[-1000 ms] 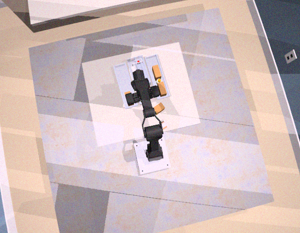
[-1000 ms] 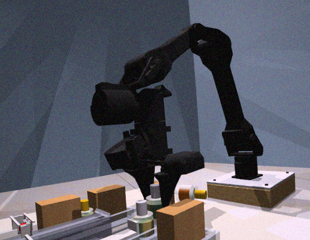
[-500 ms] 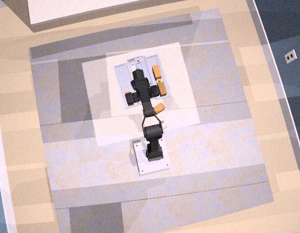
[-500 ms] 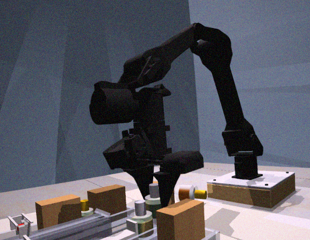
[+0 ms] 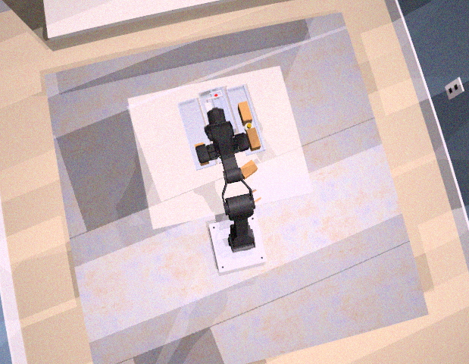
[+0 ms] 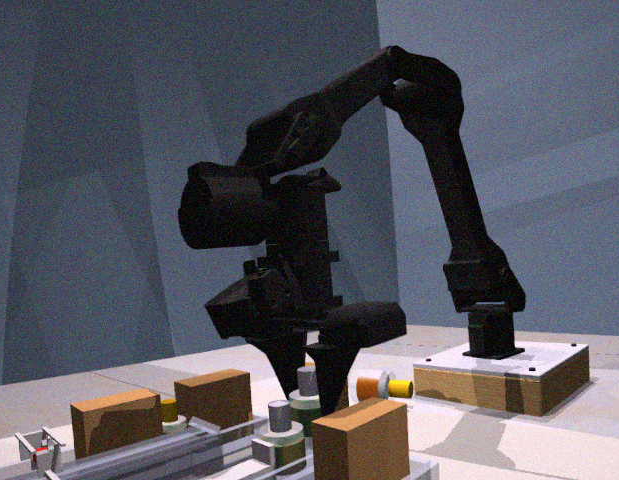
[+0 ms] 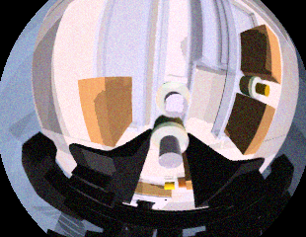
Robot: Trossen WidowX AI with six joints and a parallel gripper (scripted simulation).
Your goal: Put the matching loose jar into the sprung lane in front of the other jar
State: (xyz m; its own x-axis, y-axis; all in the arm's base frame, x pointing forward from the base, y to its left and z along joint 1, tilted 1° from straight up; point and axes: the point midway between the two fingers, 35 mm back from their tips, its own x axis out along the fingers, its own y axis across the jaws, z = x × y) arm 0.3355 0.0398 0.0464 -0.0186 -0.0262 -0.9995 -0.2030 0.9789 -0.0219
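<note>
Now: gripper tip 15 cm short of the sprung lane and 4 cm above it. The rest, counted from my gripper tip: red mark: 23 cm ahead, 1 cm to the left, 2 cm above.
</note>
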